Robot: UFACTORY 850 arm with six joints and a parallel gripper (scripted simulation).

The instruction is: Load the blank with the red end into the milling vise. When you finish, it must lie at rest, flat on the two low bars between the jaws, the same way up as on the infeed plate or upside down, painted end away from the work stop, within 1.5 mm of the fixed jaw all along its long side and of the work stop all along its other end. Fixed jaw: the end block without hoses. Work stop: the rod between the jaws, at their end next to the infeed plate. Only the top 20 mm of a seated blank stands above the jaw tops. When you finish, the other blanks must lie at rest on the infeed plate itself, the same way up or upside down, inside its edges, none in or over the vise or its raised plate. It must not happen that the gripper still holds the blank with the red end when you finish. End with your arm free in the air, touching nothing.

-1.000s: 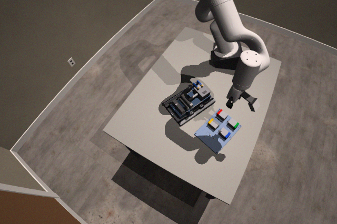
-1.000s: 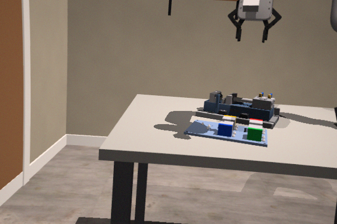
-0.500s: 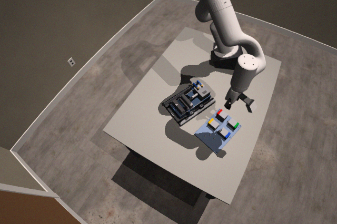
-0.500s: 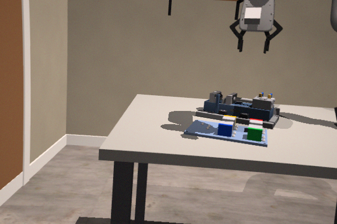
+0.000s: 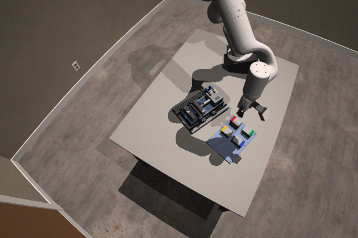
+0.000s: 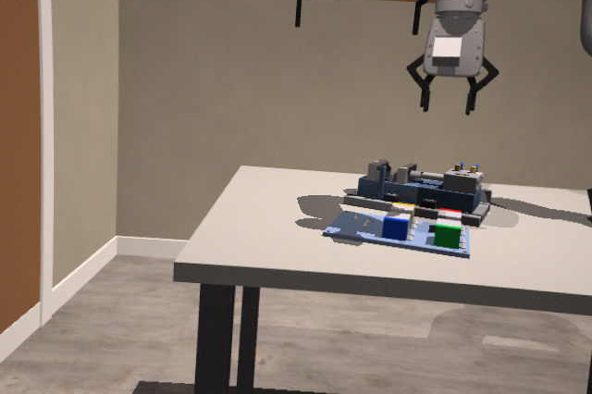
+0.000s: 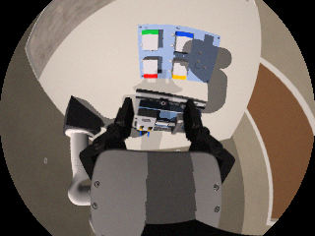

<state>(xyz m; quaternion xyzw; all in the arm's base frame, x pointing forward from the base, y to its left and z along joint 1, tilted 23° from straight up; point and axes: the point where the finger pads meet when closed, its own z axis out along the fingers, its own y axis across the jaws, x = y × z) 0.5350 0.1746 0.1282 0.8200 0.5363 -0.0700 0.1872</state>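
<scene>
Right now the red-ended blank is 40 mm behind my hand, 10 mm to the right of it and 220 mm below it. From my hand the other things lie so: blue-ended blank: 80 mm ahead, 30 mm to the left, 220 mm below; green-ended blank: 70 mm to the left, 220 mm below; yellow-ended blank: 40 mm ahead, 50 mm to the right, 220 mm below.
</scene>
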